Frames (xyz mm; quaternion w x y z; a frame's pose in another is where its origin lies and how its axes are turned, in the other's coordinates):
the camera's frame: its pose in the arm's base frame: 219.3 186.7 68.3 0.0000 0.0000 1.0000 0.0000
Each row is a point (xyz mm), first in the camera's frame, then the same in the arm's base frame.
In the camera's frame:
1: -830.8 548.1 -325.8
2: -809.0 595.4 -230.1
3: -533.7 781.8 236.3
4: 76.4 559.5 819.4
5: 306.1 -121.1 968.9
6: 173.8 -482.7 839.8
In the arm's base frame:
1: 1050.1 734.8 394.1
2: 1028.3 782.1 298.4
3: 753.0 968.5 -168.0
4: 142.9 746.2 -751.1
5: -86.8 65.6 -900.6
6: 45.5 -296.0 -771.5

